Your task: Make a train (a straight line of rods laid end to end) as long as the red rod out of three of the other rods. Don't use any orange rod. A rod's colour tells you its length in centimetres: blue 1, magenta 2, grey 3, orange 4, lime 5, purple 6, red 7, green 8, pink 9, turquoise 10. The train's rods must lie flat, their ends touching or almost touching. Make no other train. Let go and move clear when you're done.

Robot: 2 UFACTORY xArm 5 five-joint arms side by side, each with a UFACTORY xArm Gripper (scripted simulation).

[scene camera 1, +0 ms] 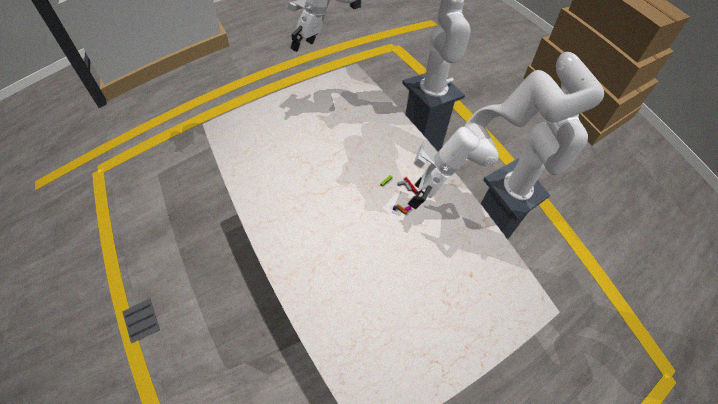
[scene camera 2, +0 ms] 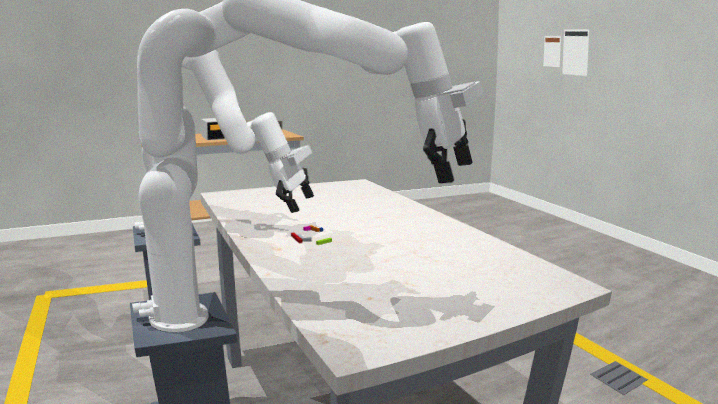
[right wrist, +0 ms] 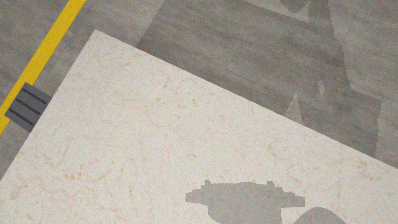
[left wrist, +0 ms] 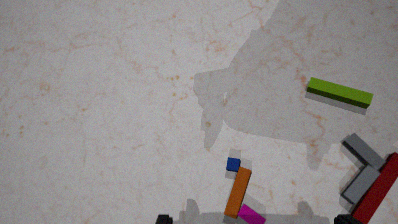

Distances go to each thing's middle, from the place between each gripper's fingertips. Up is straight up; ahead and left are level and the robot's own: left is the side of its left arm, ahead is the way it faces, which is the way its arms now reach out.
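My left hand (scene camera 2: 303,204) is 8 cm above the lime rod (left wrist: 341,93), and it is also 2 cm short of the rod and 13 cm to the left of it.
As for my right hand (scene camera 2: 456,173), the lime rod is 30 cm below it, 9 cm behind it and 49 cm to the left of it.
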